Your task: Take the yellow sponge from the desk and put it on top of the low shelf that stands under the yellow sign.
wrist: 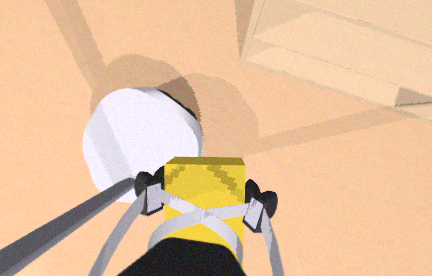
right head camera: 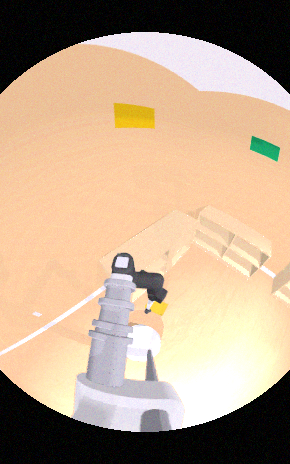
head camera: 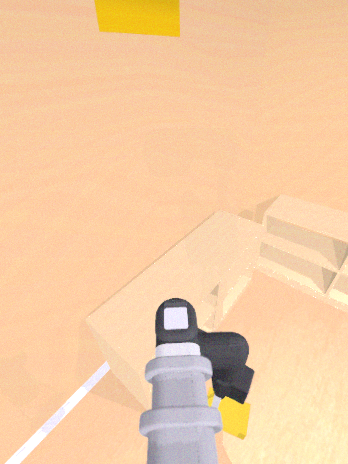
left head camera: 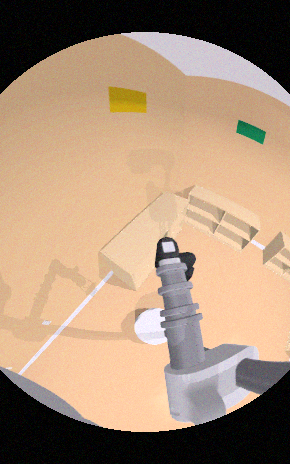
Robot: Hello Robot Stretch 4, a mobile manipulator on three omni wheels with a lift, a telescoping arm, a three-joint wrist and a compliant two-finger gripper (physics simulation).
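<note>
The yellow sponge is held between the two fingertips of my gripper, which is shut on it. The low shelf stands below the yellow sign on the wall. In the head view the arm covers part of the shelf's near side. The sponge is in the air over the floor, on the near side of the shelf and apart from it. In the wrist view part of a shelf unit shows at the top right. The desk does not show.
A second low shelf stands right of the first, below a green sign. Part of another shelf shows at the right edge. The white round base is below the arm. A white line crosses the floor.
</note>
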